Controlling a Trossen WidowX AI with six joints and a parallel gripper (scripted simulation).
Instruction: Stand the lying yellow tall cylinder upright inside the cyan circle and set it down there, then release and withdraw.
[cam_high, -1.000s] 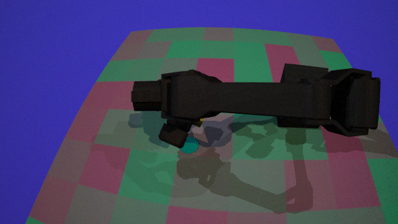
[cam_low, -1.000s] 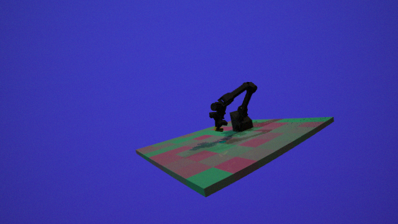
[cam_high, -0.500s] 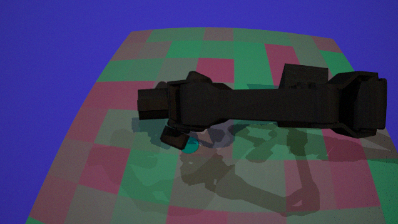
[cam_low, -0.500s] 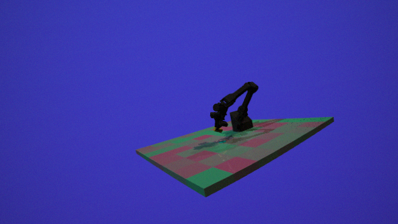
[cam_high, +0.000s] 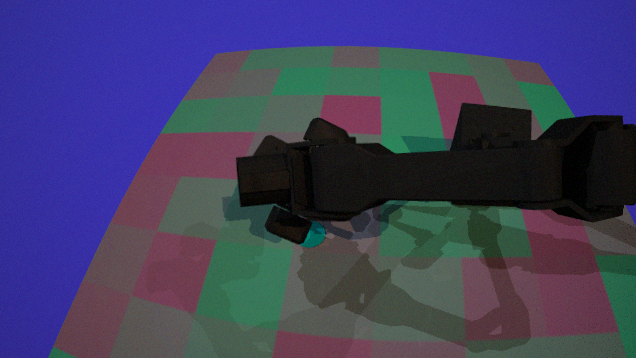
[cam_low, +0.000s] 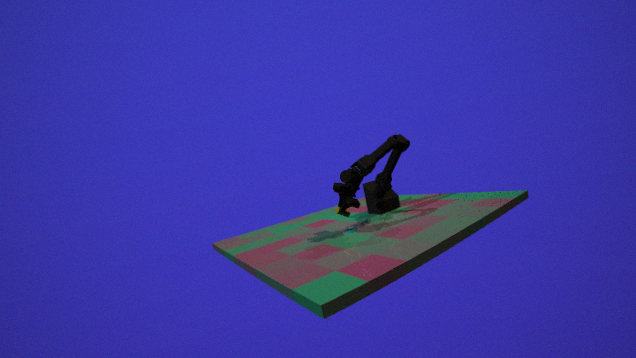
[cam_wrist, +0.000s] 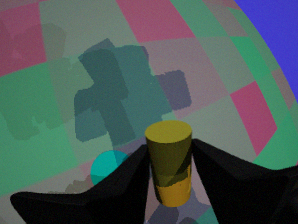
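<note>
Right now the cyan circle is 11 cm below my gripper tip, 4 cm to the left of it and 2 cm behind it. From my gripper tip the other things lie so: yellow tall cylinder (2 cm behind, 1 cm below).
</note>
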